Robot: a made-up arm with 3 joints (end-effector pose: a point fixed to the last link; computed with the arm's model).
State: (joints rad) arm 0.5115 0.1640 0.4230
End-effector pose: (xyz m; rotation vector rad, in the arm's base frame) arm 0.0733 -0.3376 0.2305 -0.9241 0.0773 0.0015
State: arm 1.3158 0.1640 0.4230
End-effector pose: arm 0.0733 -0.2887 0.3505 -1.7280 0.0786 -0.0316
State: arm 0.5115 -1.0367 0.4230
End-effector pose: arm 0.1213 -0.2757 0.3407 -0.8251 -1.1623 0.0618
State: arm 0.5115 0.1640 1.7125
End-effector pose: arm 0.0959 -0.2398 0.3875 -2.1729 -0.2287 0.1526
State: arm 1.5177 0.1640 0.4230
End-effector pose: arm 0.0733 -0.2627 0.3715 -1.9298 0.0775 -0.0407
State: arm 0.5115 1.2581 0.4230
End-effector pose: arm -0.0509 -0.3413 0.2239 -0.8113 1.2054 -0.0546
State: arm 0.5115 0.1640 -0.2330
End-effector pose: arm 0.0488 -0.2975 0.1424 -0.2817 0.2031 -0.0647
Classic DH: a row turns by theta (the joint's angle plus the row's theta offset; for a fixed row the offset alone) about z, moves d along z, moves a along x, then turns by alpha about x. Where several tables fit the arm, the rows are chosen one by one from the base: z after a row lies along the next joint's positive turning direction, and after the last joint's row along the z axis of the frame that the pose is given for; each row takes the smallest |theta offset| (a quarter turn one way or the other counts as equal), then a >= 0, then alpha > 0; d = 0 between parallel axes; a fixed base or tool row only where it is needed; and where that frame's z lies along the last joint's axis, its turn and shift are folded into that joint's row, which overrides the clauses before.
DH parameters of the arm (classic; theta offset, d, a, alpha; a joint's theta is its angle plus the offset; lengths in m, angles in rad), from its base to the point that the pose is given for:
base (fixed): -1.5708 0.233 0.172 1.5708
joint 1: 1.5708 -0.005 0.015 -1.5708
joint 2: -0.0326 -0.0296 -0.0011 1.7838
joint 3: 1.5639 -0.059 -0.0818 1.6027
tool (fixed): -1.7839 -0.1317 0 0

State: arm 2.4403 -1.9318 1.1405
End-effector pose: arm -0.0440 0.0134 0.2745 1.3307 1.9593 -1.6181
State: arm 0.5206 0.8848 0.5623
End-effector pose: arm 0.0070 -0.3519 0.2285 -1.0090 0.8026 0.0261
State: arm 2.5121 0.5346 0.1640
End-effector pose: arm 0.0138 -0.1508 0.4028 -2.5998 0.2594 -0.6308
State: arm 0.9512 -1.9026 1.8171
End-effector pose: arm -0.1246 -0.2054 0.3615 -1.5092 -2.5896 -0.9324
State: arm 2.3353 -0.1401 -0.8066
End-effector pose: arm 0.0755 -0.2771 0.3053 -1.5505 0.0961 -0.0033
